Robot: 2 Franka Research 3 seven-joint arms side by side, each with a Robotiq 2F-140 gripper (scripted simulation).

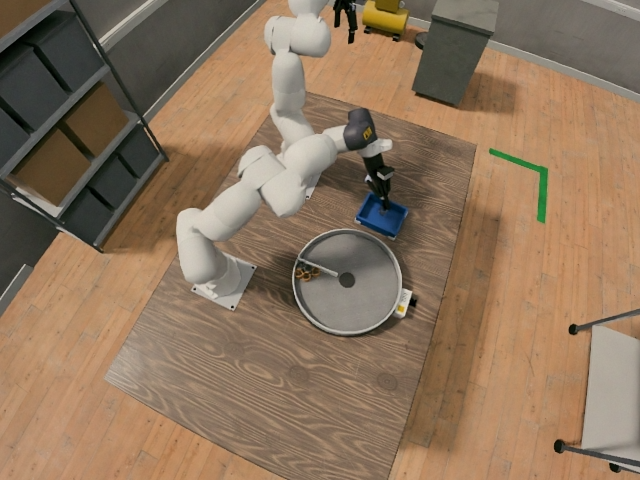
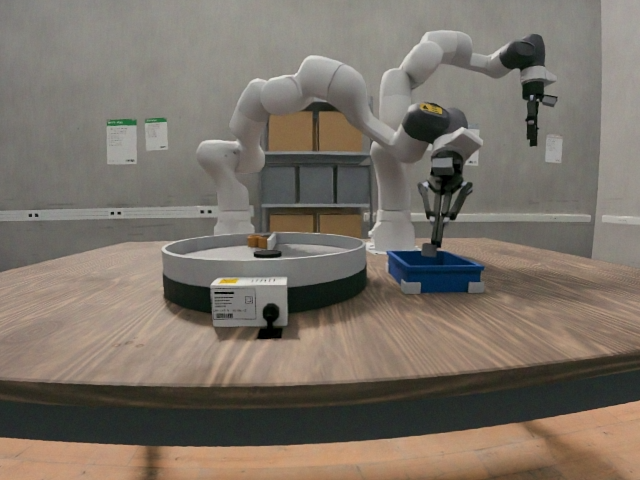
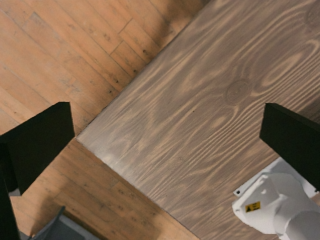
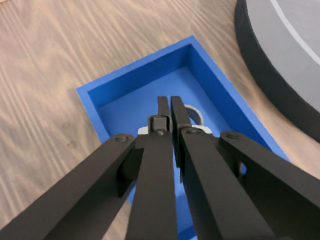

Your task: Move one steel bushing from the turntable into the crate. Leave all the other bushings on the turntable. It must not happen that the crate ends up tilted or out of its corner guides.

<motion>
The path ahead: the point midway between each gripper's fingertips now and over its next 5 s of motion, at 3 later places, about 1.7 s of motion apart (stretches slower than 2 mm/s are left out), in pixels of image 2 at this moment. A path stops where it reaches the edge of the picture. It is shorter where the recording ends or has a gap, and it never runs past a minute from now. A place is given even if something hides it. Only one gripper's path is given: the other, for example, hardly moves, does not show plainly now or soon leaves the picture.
My right gripper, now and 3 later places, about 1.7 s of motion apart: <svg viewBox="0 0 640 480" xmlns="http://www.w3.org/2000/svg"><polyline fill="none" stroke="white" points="435,244 434,263 437,257 442,186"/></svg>
</motion>
